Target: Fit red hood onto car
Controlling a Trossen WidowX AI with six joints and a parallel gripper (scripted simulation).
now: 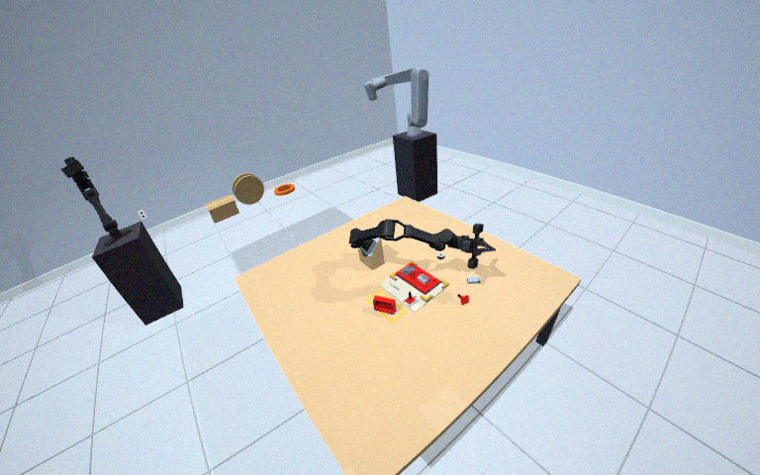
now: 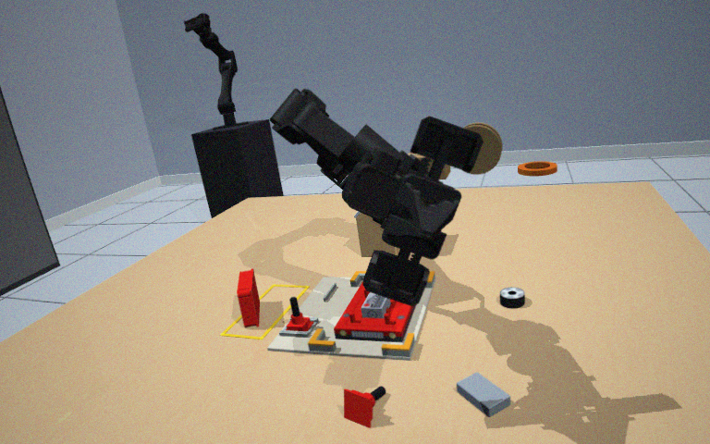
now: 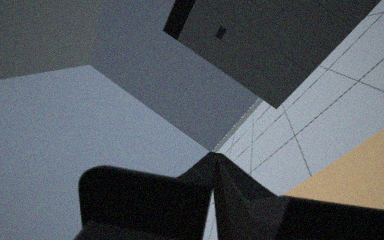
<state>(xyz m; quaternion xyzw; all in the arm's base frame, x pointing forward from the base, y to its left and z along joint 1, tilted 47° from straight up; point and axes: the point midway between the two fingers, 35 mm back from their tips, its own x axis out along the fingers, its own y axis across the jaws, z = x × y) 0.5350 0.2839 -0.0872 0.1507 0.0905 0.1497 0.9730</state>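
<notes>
My gripper tip is 25 cm past the red hood, 40 cm to the left of it and 22 cm above it. Also, from my gripper tip: grey engine block: 26 cm behind, 16 cm to the right, 23 cm below; wheel: 35 cm behind, 4 cm to the left, 25 cm below.
</notes>
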